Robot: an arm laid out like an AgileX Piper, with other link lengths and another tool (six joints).
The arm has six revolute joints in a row. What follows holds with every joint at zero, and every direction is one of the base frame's.
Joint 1 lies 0.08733 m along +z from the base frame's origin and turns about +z.
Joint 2 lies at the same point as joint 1 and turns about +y.
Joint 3 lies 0.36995 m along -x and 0.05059 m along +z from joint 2 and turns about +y.
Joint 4 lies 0.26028 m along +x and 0.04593 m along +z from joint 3 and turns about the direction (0.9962, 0, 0.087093).
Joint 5 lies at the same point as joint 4 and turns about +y.
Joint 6 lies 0.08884 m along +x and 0.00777 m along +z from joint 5 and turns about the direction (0.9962, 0, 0.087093).
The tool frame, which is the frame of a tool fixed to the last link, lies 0.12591 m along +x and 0.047 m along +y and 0.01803 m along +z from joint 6; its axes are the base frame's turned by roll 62.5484, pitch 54.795 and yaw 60.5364 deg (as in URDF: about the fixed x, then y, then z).
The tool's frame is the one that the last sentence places.
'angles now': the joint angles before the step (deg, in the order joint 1, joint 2, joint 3, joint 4, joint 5, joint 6). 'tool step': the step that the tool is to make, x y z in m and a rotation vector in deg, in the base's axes. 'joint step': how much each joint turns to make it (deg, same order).
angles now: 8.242 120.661 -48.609 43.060 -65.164 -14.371
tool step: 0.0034 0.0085 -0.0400 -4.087 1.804 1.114
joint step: 0.867 6.064 0.149 -1.515 -5.148 0.005
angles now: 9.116 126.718 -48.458 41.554 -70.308 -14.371
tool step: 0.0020 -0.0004 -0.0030 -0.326 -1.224 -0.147
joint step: -0.005 1.336 -0.322 -0.358 -1.983 1.091
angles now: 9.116 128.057 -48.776 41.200 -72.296 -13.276
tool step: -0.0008 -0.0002 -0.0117 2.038 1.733 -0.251
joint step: -0.008 0.473 -0.007 0.507 2.108 1.048
